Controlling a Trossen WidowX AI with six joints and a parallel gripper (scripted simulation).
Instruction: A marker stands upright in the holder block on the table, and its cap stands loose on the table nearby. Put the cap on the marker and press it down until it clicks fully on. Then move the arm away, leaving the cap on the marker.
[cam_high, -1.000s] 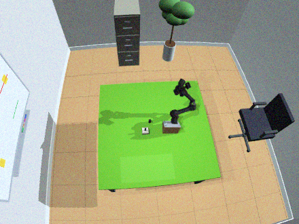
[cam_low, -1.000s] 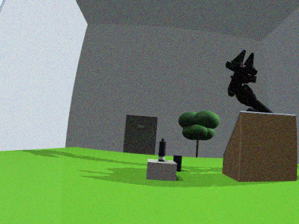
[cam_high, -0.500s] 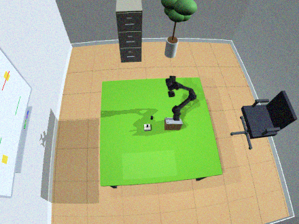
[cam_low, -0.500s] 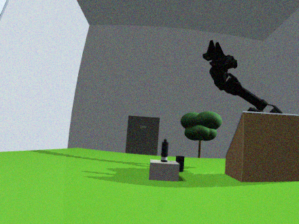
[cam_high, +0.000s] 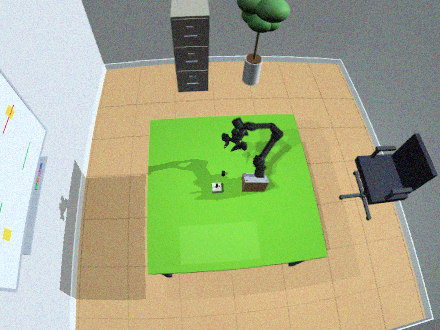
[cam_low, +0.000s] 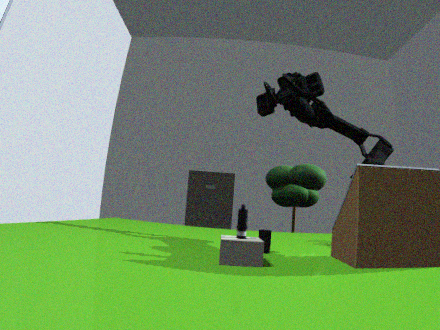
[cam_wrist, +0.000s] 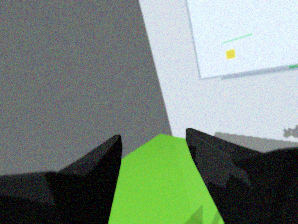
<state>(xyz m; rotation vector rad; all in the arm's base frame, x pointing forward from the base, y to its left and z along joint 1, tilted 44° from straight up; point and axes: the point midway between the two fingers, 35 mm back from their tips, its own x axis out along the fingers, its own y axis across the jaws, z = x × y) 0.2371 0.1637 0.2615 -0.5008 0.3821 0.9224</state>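
Right now my gripper tip is 38 cm above the black cap, 1 cm to the left of it and 1 cm short of it. From my gripper tip the other things lie so: grey holder block 38 cm below, 11 cm to the left, 5 cm ahead.
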